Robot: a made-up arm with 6 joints. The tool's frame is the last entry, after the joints. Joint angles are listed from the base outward.
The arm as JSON. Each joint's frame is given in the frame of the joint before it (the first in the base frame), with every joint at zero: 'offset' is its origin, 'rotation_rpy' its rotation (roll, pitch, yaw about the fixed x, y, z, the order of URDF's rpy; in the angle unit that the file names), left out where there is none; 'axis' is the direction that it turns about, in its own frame. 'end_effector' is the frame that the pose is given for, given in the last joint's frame.
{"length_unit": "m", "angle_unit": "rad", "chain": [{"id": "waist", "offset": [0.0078, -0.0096, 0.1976], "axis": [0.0, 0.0, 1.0]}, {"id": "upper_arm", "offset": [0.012, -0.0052, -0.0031], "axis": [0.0, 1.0, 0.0]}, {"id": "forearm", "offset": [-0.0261, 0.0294, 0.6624], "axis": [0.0, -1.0, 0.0]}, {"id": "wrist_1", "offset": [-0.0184, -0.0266, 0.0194], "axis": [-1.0, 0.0, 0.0]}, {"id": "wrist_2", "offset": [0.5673, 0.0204, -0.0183], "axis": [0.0, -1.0, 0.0]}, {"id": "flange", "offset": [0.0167, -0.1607, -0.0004], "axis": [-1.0, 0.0, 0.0]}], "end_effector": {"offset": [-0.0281, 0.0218, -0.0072], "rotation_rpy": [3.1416, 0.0, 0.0]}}
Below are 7 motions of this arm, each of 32 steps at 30 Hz.
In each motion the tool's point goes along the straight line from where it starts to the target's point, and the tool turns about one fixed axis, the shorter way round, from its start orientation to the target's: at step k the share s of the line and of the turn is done. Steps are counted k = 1, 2, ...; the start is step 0. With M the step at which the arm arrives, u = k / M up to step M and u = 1 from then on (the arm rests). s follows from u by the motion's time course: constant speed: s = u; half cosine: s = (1 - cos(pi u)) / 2; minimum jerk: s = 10 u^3 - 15 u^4 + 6 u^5.
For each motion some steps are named. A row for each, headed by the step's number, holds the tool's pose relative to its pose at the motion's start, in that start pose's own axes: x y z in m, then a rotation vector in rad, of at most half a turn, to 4 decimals.
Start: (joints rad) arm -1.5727 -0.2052 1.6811 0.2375 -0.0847 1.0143
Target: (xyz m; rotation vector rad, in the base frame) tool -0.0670 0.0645 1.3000 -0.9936 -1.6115 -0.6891
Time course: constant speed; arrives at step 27
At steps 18, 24, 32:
18: -0.0677 -0.1630 0.0076 -0.9220 -0.0487 0.0007
24: -0.0903 -0.2173 0.0102 -1.2294 -0.0650 0.0009
32: -0.1016 -0.2445 0.0115 -1.3830 -0.0731 0.0010

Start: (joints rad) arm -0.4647 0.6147 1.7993 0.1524 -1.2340 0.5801
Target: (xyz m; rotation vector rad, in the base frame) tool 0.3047 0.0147 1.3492 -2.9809 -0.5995 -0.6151
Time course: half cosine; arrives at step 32
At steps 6, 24, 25, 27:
6: -0.0283 -0.0119 -0.0177 0.0602 0.0618 -0.0701
24: -0.2865 -0.1206 -0.1796 0.6096 0.6264 -0.7102
25: -0.2975 -0.1252 -0.1865 0.6332 0.6506 -0.7376
27: -0.3158 -0.1329 -0.1980 0.6721 0.6905 -0.7830

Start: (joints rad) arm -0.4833 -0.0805 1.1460 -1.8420 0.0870 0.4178
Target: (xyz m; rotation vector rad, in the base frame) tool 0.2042 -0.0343 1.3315 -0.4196 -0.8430 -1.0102
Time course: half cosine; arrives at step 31
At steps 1, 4, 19, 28, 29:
1: 0.0000 0.0000 0.0000 0.0031 0.0010 0.0001
4: -0.0001 -0.0006 0.0001 0.0494 0.0156 0.0012
19: -0.0024 -0.0096 0.0018 0.8211 0.2594 0.0192
28: -0.0035 -0.0139 0.0026 1.1910 0.3763 0.0279
29: -0.0036 -0.0141 0.0026 1.2064 0.3812 0.0282

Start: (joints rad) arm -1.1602 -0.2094 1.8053 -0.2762 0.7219 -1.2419
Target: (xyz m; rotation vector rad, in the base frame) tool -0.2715 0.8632 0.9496 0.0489 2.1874 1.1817
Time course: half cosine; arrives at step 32
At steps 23, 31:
23: 0.2529 -0.4911 0.1660 0.4592 0.3873 -0.8354
31: 0.3087 -0.5995 0.2027 0.5606 0.4728 -1.0198

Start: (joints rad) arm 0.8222 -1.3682 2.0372 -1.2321 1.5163 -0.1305
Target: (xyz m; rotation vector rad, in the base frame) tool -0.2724 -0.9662 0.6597 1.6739 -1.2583 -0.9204
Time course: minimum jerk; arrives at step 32
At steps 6, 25, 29, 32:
6: 0.0138 0.0183 -0.0231 0.0067 -0.0227 0.0232
25: 0.2621 0.3486 -0.4396 0.1275 -0.4321 0.4408
29: 0.2809 0.3735 -0.4710 0.1367 -0.4630 0.4723
32: 0.2829 0.3762 -0.4744 0.1376 -0.4663 0.4756

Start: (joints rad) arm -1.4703 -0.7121 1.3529 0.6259 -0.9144 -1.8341
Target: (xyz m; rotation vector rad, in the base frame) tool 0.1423 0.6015 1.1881 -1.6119 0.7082 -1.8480
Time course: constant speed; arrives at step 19
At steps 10, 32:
10: -0.0164 0.0636 0.1860 0.0011 -0.1757 0.2319
32: -0.0311 0.1208 0.3533 0.0020 -0.3339 0.4406

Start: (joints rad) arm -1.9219 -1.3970 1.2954 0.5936 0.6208 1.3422
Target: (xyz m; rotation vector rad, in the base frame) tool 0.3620 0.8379 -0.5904 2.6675 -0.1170 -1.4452
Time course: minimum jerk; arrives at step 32
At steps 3, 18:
3: -0.0007 0.0078 0.0005 -0.0052 -0.0015 0.0090
18: -0.0566 0.6757 0.0434 -0.4474 -0.1328 0.7763

